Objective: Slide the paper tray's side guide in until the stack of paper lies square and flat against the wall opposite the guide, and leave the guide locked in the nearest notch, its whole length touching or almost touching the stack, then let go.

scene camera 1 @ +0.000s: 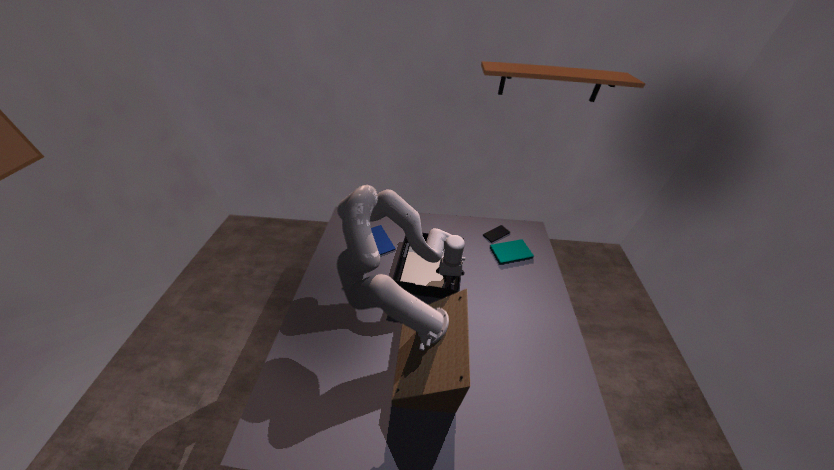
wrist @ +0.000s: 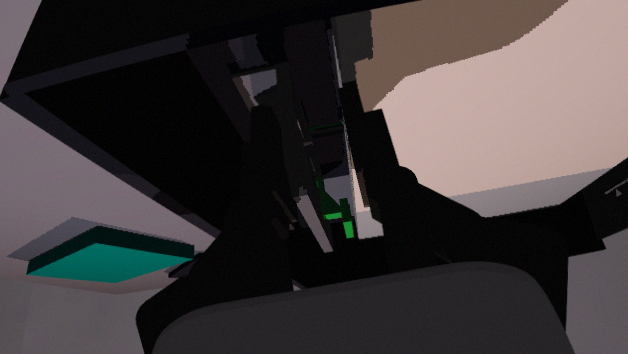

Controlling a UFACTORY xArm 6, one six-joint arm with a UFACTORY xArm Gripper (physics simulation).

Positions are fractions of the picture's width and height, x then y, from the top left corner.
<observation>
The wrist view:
my gripper: 0.50,0.33
pale paper stack: 0.80,0.32
side guide: 0.44,0.24
</observation>
